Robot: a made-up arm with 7 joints. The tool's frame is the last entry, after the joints. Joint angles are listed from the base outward. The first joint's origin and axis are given. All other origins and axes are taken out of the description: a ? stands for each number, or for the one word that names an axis. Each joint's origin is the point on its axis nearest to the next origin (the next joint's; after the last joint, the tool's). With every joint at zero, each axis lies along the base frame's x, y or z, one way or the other. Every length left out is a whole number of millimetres.
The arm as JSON. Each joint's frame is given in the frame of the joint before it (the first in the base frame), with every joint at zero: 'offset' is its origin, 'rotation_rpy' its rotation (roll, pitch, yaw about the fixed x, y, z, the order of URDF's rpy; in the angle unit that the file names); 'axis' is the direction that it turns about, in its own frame. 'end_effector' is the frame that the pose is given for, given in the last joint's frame.
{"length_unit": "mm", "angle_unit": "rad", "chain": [
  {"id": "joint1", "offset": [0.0, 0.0, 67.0], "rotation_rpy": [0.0, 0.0, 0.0], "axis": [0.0, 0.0, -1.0]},
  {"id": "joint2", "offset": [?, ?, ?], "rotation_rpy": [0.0, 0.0, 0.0], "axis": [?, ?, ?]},
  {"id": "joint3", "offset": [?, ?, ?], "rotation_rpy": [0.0, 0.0, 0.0], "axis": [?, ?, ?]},
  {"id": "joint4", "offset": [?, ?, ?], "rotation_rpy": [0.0, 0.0, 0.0], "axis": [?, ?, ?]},
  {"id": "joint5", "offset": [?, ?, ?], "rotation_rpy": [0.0, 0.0, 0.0], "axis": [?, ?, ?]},
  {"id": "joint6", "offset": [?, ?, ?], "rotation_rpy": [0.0, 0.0, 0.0], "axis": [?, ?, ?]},
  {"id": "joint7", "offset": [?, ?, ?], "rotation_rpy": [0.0, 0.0, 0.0], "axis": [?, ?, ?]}
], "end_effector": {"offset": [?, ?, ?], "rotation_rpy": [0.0, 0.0, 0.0]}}
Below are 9 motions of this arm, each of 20 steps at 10 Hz.
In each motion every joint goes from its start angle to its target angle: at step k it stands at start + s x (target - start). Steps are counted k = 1, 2, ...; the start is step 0. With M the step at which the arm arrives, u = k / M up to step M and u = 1 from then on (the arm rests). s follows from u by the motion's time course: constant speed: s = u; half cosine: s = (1 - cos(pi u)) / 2; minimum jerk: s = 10 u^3 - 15 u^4 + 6 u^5.
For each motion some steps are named. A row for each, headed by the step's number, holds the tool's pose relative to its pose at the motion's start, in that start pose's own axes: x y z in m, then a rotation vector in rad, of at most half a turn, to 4 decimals.
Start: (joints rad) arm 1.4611 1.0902 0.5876 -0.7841 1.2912 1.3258 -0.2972
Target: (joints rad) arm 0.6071 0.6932 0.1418 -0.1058 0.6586 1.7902 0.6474
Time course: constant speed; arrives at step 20
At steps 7, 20:
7: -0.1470 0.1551 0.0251 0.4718 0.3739 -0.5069
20: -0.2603 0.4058 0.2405 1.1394 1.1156 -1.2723

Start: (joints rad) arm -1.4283 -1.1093 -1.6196 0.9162 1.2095 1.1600 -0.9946
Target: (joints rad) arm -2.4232 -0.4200 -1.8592 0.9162 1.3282 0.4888 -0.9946
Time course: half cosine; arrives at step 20
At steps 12, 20:
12: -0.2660 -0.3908 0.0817 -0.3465 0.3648 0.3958
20: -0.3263 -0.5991 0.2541 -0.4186 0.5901 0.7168

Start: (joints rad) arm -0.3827 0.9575 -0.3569 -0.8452 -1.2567 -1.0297 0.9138
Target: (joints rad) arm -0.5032 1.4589 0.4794 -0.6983 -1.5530 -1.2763 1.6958
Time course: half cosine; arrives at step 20
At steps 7, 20:
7: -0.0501 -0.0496 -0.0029 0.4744 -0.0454 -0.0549
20: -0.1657 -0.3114 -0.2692 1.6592 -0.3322 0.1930

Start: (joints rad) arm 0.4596 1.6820 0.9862 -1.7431 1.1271 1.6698 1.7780
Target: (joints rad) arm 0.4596 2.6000 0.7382 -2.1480 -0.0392 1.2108 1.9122
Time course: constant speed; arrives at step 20
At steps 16, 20:
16: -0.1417 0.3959 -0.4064 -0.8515 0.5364 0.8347
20: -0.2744 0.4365 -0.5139 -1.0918 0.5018 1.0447

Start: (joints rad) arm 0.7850 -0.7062 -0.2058 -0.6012 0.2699 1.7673 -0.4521
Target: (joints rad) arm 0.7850 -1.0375 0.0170 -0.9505 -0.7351 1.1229 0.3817
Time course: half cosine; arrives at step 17
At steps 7, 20:
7: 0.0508 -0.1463 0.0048 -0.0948 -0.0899 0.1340
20: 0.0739 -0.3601 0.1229 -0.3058 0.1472 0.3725

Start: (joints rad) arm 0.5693 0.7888 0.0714 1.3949 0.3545 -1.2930 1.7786
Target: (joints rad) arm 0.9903 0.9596 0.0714 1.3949 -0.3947 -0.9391 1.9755
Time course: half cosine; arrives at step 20
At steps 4, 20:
4: -0.0211 -0.0042 0.0094 0.0574 -0.0658 -0.0268
20: -0.3043 -0.0471 -0.0382 0.5841 -0.8005 -0.1748

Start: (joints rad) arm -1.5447 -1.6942 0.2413 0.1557 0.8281 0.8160 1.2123
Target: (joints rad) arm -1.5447 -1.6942 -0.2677 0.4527 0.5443 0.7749 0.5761
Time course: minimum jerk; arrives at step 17
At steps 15, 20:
15: -0.1629 -0.1171 -0.2628 -0.5310 0.6076 -0.3899
20: -0.1675 -0.1180 -0.2646 -0.5383 0.6187 -0.3923

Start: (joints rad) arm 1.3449 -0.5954 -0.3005 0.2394 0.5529 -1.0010 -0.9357
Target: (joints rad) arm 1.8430 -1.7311 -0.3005 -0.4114 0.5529 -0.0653 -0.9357
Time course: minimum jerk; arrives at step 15
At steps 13, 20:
13: 0.1178 -0.1936 -0.0452 -0.2946 0.5748 -1.3294
20: 0.1200 -0.1979 -0.0457 -0.2950 0.5814 -1.3580

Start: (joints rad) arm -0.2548 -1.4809 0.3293 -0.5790 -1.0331 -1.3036 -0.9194
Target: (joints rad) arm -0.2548 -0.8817 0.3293 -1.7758 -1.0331 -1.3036 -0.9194
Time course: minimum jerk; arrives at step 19
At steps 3, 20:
3: -0.0410 -0.0051 0.0145 -0.0113 0.0520 -0.0112
20: -0.4146 0.2608 1.1729 -0.2729 1.6962 -0.4382

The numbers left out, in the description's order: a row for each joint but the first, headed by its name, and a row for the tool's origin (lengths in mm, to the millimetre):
joint2: xyz 31.0 -279.0 0.0, axis -1.0 0.0 0.0
joint3: xyz 0.0 60.0 169.0, axis 0.0 0.0 -1.0
joint4: xyz -10.0 57.0 0.0, axis 1.0 0.0 0.0
joint5: xyz 0.0 -324.0 -391.0, axis 0.0 -1.0 0.0
joint6: xyz 84.0 0.0 -198.0, axis 0.0 0.0 -1.0
joint7: xyz -99.0 -266.0 0.0, axis 1.0 0.0 0.0
tool: xyz 0.0 381.0 -69.0

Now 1 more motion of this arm.
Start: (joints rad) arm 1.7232 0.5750 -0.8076 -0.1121 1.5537 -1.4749 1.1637
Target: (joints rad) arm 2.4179 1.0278 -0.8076 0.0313 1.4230 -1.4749 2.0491
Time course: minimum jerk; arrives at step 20
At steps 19, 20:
19: 0.1686 -0.0454 0.3445 1.6197 -0.2799 -0.5618
20: 0.1686 -0.0457 0.3445 1.6215 -0.2807 -0.5623

